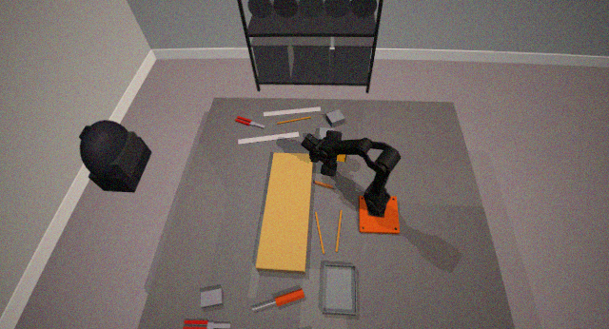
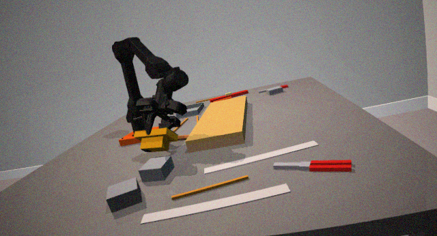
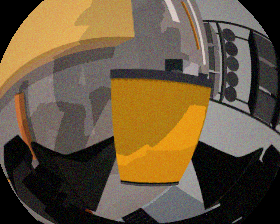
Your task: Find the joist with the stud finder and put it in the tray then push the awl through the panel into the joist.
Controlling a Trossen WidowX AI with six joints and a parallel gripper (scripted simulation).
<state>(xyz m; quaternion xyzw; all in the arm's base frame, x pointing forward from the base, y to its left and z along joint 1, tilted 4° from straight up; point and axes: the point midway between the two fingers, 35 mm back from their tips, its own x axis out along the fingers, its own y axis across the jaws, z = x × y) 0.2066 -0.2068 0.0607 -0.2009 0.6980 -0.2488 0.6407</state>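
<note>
The awl lies 10 mm behind my gripper tip, 150 mm to the left of it and 60 mm below it. Round my gripper tip: indicator window 30 mm behind, 20 mm to the right, 30 mm below; then grey tray 100 mm behind, 550 mm to the left, 50 mm below; then stud finder 10 mm behind, 20 mm to the right, 20 mm below.
</note>
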